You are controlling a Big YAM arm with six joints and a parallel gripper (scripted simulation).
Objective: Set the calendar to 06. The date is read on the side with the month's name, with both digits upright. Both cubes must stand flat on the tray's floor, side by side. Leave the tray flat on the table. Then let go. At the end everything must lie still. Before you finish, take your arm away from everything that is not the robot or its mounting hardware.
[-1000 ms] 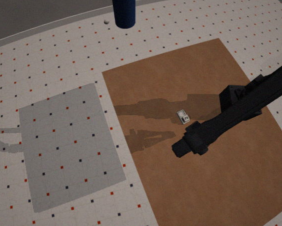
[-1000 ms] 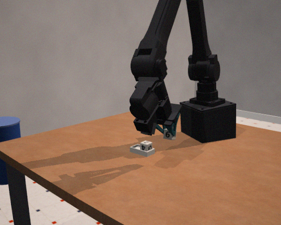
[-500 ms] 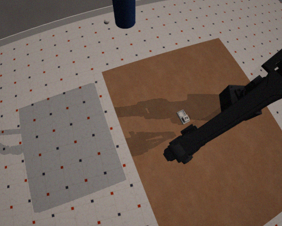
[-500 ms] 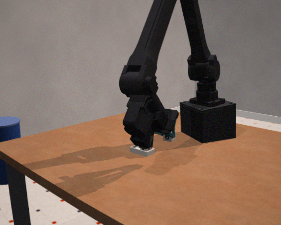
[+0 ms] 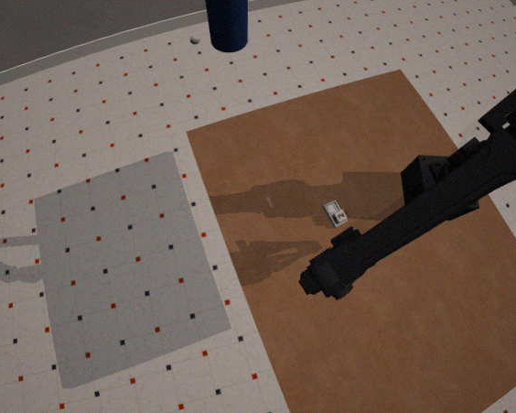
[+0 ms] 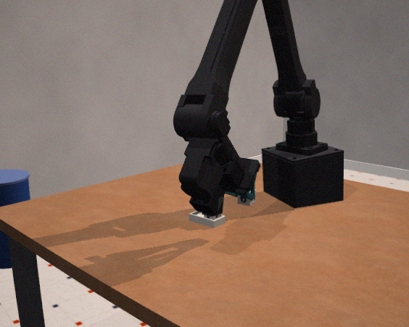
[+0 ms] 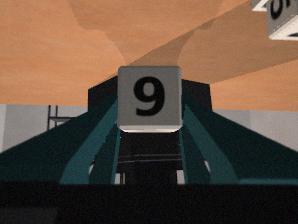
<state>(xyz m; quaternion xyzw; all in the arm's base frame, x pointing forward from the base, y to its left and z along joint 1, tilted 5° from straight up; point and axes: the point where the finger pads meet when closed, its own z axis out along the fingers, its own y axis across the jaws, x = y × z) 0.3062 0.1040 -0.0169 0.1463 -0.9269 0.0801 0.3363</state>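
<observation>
My gripper is now 11 cm to the left of the white tray, 8 cm above it and 2 cm short of it. From my hand the other things lie so: white digit cube (1 cm below, 1 cm behind).
</observation>
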